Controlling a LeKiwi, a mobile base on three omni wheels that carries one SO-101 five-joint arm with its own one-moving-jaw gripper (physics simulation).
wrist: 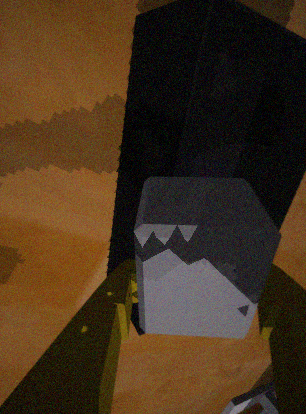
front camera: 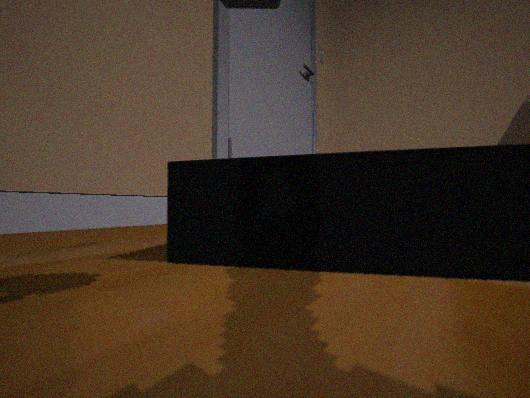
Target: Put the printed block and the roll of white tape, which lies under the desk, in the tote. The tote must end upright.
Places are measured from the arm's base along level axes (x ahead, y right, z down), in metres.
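Pixels of known places: hand, its tool point: (wrist: 140, 275).
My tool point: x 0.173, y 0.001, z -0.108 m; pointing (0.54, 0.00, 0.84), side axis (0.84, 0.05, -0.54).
Note:
For each thing: its middle in the pictures, then the offset to it from my tool point. Level surfaces: height alone.
- printed block, middle of its body: (wrist: 194, 255) dx +0.017, dy -0.002, dz -0.004 m
- black tote, middle of its body: (wrist: 210, 187) (front camera: 321, 210) dx +0.166, dy +0.084, dz +0.148 m
- wooden floor, height of its surface: dz +0.198 m
The printed block (wrist: 200, 260), a pale grey block with shaded patches, is between the two jaws of my gripper (wrist: 199, 292), which press on its left and right sides. A dark underside at the top edge of the front view looks like the same block (front camera: 250, 3), held up off the floor. The black tote (front camera: 350, 215) (wrist: 160, 100) stands upright on the floor, close ahead. In the wrist view it lies beyond the block, which covers part of it; whether the block is over its opening I cannot tell. The roll of white tape does not show in either view.
A pale door (front camera: 270, 90) in the tan wall (front camera: 100, 100) stands behind the tote. A white skirting board (front camera: 75, 212) runs along the wall at the left. Dark shadows lie on the wooden floor (front camera: 150, 310). A small grey part (wrist: 252, 402) shows at the wrist view's lower right edge.

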